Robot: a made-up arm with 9 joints.
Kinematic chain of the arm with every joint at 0, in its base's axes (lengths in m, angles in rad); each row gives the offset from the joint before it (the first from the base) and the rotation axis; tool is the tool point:
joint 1: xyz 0 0 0.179 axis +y
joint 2: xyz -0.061 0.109 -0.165 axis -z
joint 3: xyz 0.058 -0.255 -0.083 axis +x
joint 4: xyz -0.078 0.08 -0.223 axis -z
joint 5: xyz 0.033 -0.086 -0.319 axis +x
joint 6: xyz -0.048 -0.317 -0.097 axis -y
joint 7: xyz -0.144 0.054 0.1 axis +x
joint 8: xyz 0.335 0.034 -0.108 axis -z
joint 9: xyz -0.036 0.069 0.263 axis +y
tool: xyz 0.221 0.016 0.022
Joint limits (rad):
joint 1: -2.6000..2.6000
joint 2: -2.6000..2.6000
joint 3: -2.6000..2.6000
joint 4: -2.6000..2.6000
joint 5: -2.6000..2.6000
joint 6: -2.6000..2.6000
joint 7: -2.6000..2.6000
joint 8: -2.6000..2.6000
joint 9: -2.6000..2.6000
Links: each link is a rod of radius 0.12 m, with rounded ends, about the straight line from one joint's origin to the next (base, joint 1, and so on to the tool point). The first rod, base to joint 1, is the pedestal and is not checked.
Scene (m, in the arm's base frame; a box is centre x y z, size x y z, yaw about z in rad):
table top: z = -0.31
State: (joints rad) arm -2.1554 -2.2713 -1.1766 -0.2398 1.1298 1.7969 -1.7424 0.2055 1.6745
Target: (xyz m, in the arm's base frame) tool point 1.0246 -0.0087 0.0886
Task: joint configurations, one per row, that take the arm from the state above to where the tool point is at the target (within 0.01 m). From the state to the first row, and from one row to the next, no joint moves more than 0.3 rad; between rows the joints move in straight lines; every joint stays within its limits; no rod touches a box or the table.
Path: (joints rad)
1: -2.0612 -2.2751 -0.9260 -0.2329 1.2415 1.8061 -1.7415 0.1598 1.7440
2: -1.9671 -2.2788 -0.6753 -0.2260 1.3531 1.8153 -1.7405 0.1141 1.8135
3: -1.8729 -2.2826 -0.4247 -0.2190 1.4648 1.8244 -1.7396 0.0684 1.8830
4: -1.7788 -2.2863 -0.1740 -0.2121 1.5764 1.8336 -1.7387 0.0227 1.9524
5: -1.6846 -2.2901 0.0766 -0.2052 1.6881 1.8428 -1.7378 -0.0230 2.0219
6: -1.5904 -2.2938 0.3273 -0.1983 1.7998 1.8520 -1.7368 -0.0687 2.0914

